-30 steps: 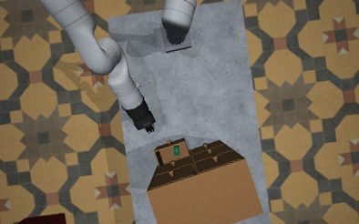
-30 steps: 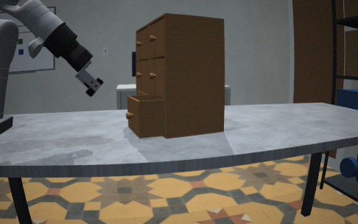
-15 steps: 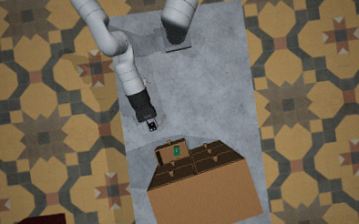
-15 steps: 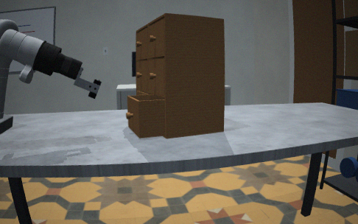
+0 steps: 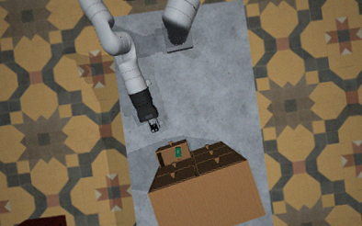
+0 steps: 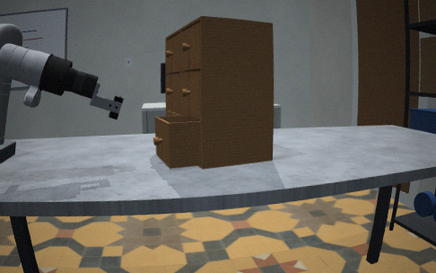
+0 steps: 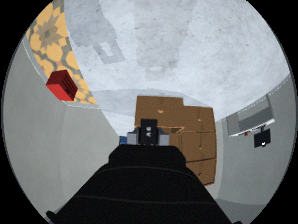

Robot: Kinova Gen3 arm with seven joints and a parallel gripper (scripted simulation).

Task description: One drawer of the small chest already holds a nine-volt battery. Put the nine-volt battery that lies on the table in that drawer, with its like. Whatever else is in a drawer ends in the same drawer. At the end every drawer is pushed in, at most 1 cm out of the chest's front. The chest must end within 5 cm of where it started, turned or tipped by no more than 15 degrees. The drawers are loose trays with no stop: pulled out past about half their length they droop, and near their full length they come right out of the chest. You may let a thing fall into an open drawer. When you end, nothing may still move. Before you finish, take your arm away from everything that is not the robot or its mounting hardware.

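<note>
Right now my hand is 170 mm short of the green nine-volt battery, 120 mm above it and 70 mm to the right of it. The rest, counted from my hand: black nine-volt battery 10 mm ahead, 10 mm above.
</note>
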